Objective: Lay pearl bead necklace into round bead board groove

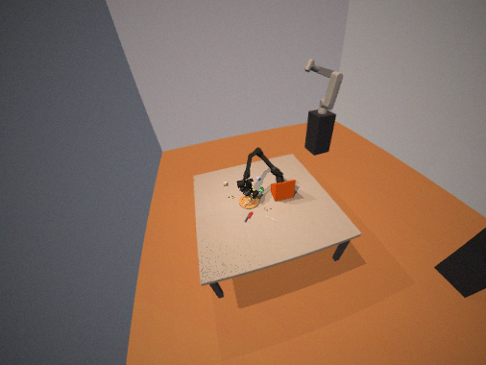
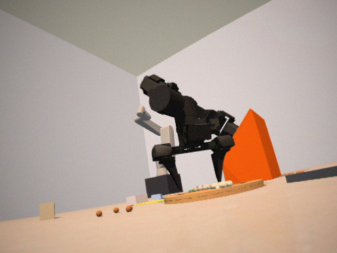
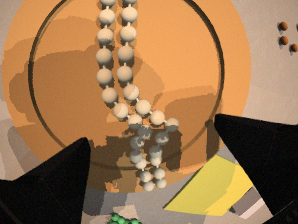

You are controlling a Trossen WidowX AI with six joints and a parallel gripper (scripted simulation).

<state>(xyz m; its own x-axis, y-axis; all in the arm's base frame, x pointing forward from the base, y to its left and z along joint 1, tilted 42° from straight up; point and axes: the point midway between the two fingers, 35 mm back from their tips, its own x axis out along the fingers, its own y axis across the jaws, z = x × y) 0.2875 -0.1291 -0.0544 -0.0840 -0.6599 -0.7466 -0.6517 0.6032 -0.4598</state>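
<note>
Now: the round wooden bead board 2 cm ahead of my gripper tip, 3 cm to the left of it and 1 cm below it. The rest, counted from my gripper tip: tan cube 18 cm ahead, 30 cm to the right; then yellow flat piece 4 cm behind, 14 cm to the right, 2 cm below; then red-handled tool 8 cm ahead, 21 cm to the left, 2 cm below.
</note>
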